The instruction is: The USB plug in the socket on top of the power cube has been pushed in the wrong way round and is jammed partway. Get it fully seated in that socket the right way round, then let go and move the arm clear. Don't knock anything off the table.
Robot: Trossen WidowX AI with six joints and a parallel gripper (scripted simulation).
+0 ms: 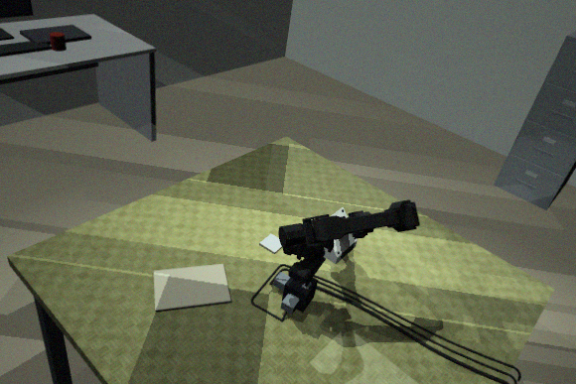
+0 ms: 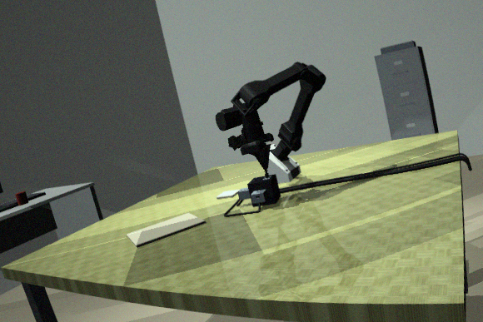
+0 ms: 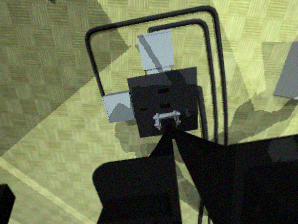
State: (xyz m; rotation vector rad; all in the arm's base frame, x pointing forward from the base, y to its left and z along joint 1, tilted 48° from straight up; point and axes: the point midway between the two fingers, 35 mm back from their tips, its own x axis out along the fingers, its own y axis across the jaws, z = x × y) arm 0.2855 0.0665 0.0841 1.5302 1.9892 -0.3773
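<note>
The grey USB plug lies 20 mm below my gripper tip. From my gripper tip the other things lie so: white card 250 mm to the right, 100 mm below, 90 mm behind; white sheet 260 mm to the right, 240 mm ahead, 100 mm below.
</note>
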